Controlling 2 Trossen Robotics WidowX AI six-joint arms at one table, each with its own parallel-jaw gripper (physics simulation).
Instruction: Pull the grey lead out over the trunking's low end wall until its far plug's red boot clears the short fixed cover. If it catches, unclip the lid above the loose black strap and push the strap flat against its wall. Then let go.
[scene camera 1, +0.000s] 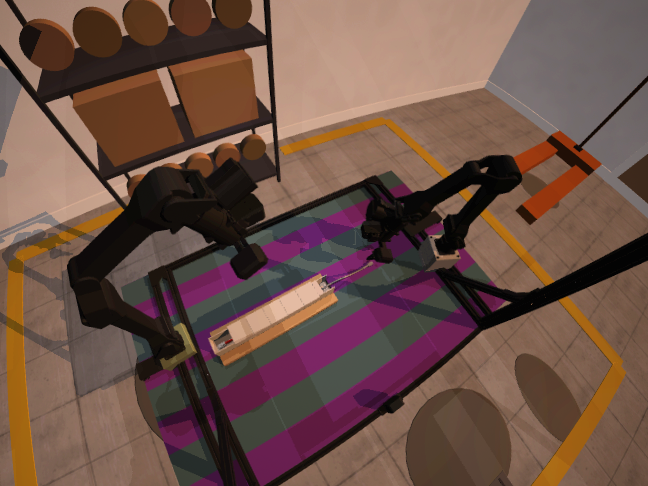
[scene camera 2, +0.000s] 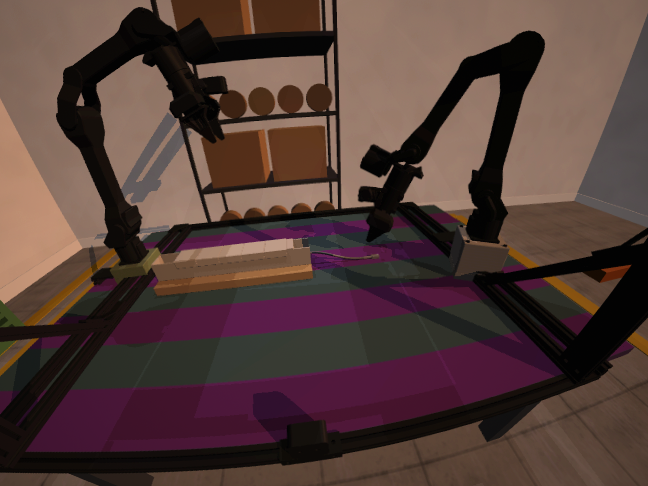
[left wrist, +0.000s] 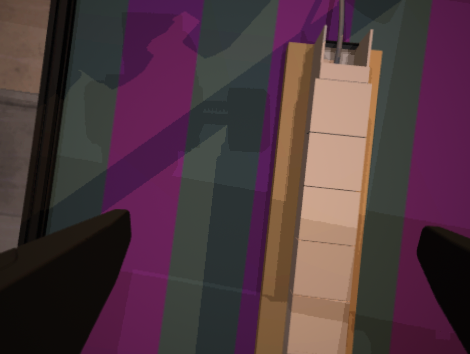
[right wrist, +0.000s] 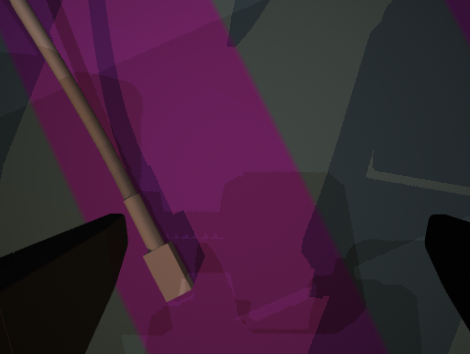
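Seen in the pictures: left gripper, fingertip midpoint: (scene camera 1: 251, 246) (scene camera 2: 219, 141) (left wrist: 273, 231); right gripper, fingertip midpoint: (scene camera 1: 365, 248) (scene camera 2: 370, 234) (right wrist: 275, 229); left arm's base at its link origin: (scene camera 1: 172, 345) (scene camera 2: 134, 258); right arm's base at its link origin: (scene camera 1: 444, 246) (scene camera 2: 481, 235).
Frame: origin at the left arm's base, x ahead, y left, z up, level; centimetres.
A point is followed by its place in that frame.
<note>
The beige trunking (scene camera 1: 274, 313) @[x 30.5, y -8.8, z 2.6 cm] (scene camera 2: 226, 264) @[x 29.7, y -11.2, z 1.0 cm] (left wrist: 335, 161) lies on a wooden base (scene camera 1: 293, 322) @[x 34.3, y -13.0, z -2.7 cm] (scene camera 2: 235, 281) @[x 31.2, y -13.8, z -3.2 cm] on the striped table, with several lids closed along its top. The grey lead (scene camera 1: 351, 272) @[x 60.2, y -9.8, z -3.5 cm] (scene camera 2: 343, 256) @[x 59.6, y -10.0, z -3.3 cm] (left wrist: 340, 31) @[x 51.4, y -9.3, z -0.6 cm] (right wrist: 100, 140) @[x 62.6, y -10.0, z -4.1 cm] comes out over its low end wall and lies on the table, ending in a small plug (right wrist: 167, 272) @[x 68.7, y -10.4, z -4.3 cm] (scene camera 2: 374, 256) @[x 68.4, y -10.8, z -4.4 cm]. A bit of red (scene camera 1: 229, 341) @[x 15.0, y -7.6, z -1.8 cm] shows in the open far end. The black strap is hidden. My right gripper (scene camera 1: 384, 255) (scene camera 2: 373, 233) @[x 68.9, y -5.7, z 0.0 cm] is open and empty, just above the free plug. My left gripper (scene camera 1: 247, 262) (scene camera 2: 215, 134) @[x 32.4, y 0.0, z 27.8 cm] is open and empty, high above the table beside the trunking.
A black frame (scene camera 1: 312, 205) @[x 65.6, y 22.1, z -3.4 cm] (scene camera 2: 308, 441) @[x 44.3, y -50.6, z 0.3 cm] borders the table. The right arm's white base block (scene camera 1: 440, 251) @[x 87.7, y -23.4, z 5.6 cm] (scene camera 2: 481, 256) @[x 88.0, y -27.1, z 2.2 cm] stands at the table's right edge. A shelf rack (scene camera 1: 271, 96) (scene camera 2: 335, 121) with boxes and round items stands behind. Round stools (scene camera 1: 457, 434) stand on the floor.
</note>
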